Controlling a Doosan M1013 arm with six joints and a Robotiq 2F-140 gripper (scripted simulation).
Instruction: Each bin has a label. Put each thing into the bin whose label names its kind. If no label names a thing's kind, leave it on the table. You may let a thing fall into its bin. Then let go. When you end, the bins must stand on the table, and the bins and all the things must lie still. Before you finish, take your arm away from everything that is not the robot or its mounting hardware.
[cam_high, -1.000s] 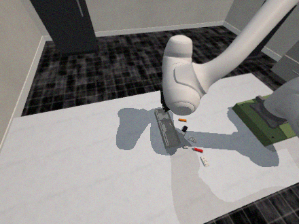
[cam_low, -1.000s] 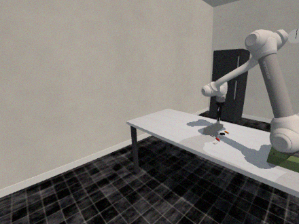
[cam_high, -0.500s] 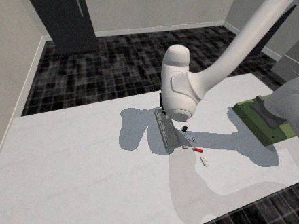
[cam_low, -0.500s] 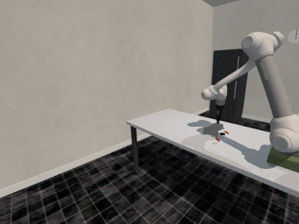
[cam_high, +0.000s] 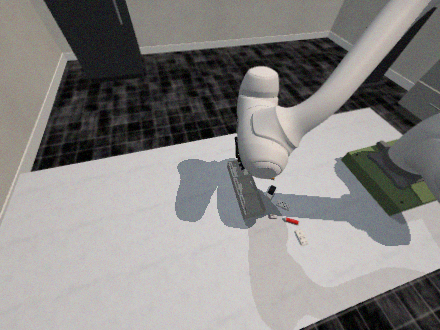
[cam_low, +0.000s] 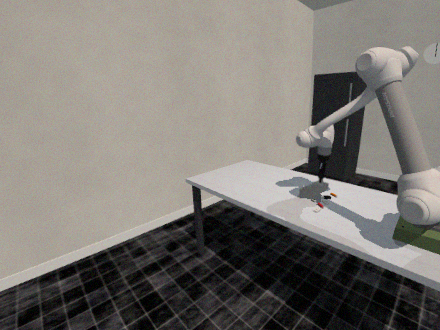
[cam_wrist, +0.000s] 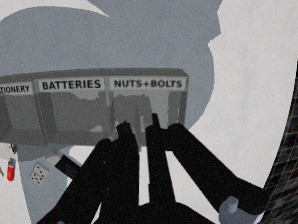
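Right now the grey bin tray is 10 mm ahead of my hand, 80 mm to the left of it and 30 mm below it. Round my hand: grey piece (60 mm behind, 220 mm to the left, 40 mm below); then orange battery (120 mm behind, 50 mm to the left, 40 mm below); then small black piece (90 mm behind, 130 mm to the left, 40 mm below).
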